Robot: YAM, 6 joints.
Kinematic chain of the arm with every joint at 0, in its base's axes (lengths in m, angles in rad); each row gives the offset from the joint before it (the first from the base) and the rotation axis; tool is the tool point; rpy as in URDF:
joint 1: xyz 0 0 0.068 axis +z
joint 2: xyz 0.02 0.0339 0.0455 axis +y
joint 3: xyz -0.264 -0.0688 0 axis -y
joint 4: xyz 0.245 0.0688 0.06 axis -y
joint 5: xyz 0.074 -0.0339 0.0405 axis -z
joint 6: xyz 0.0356 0 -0.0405 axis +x
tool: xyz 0 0 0 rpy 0 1.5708 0
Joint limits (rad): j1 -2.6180..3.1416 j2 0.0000..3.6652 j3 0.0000..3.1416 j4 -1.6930..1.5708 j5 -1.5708..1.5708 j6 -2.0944..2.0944
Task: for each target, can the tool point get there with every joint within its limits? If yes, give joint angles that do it. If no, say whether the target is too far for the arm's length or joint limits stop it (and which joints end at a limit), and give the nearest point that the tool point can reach.
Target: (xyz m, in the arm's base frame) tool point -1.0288 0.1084 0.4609
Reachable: no: too far | nearest point -0.6087 0.0641 0.3163 | short by 0.446 m
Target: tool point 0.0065 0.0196 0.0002
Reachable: yes | joints 0.7312 3.2689 0.5834 -1.3179 -0.2924 1.6324
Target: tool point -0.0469 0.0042 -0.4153
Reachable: no: joint limits stop it (at a limit: joint 2) | nearest point -0.0844 0.0076 -0.3411 | short by 0.083 m
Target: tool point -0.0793 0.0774 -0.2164
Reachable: yes | joints 2.5512 3.2890 1.1408 -0.4538 0.6006 -1.6334
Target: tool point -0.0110 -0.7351 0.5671
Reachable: no: too far | nearest point -0.0082 -0.5484 0.4487 | short by 0.221 m
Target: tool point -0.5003 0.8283 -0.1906
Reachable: no: too far | nearest point -0.3184 0.5272 -0.0777 | short by 0.369 m
